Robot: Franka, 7 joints.
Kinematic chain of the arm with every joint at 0, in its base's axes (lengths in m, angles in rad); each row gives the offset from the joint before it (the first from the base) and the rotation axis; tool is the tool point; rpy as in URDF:
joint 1: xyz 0 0 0.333 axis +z
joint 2: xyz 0 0 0 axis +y
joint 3: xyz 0 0 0.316 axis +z
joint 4: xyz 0.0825 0 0 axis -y
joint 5: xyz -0.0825 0 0.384 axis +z
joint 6: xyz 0 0 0 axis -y
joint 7: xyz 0.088 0 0 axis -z
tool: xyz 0 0 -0.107 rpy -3.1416 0 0
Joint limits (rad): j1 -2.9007..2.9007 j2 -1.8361..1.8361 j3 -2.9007..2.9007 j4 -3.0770..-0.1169 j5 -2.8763..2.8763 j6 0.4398..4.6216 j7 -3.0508..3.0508
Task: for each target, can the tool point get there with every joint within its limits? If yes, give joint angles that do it. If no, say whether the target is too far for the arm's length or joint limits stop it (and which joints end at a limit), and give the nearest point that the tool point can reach.
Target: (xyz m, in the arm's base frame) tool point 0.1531 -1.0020 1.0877
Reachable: no: too far | nearest point 0.1039 -0.6802 0.8453 | short by 0.406 m
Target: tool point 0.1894 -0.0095 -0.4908
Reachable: no: joint limits stop it (at a limit: joint 2) | nearest point 0.2085 -0.0105 -0.3555 | short by 0.137 m
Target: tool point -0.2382 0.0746 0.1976
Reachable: yes | joints 1.2643 1.5502 1.5489 -2.7652 1.8824 4.2006 0.5420
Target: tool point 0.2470 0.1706 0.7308
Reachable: yes | joints 1.7598 -0.8074 -0.9055 -1.9574 1.0847 0.8851 1.3919
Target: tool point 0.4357 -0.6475 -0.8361
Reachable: no: too far | nearest point 0.2895 -0.4302 -0.3058 | short by 0.591 m
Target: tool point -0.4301 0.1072 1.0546
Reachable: yes | joints 0.4272 -0.2045 2.2893 -0.6770 1.3082 2.7259 -1.4952
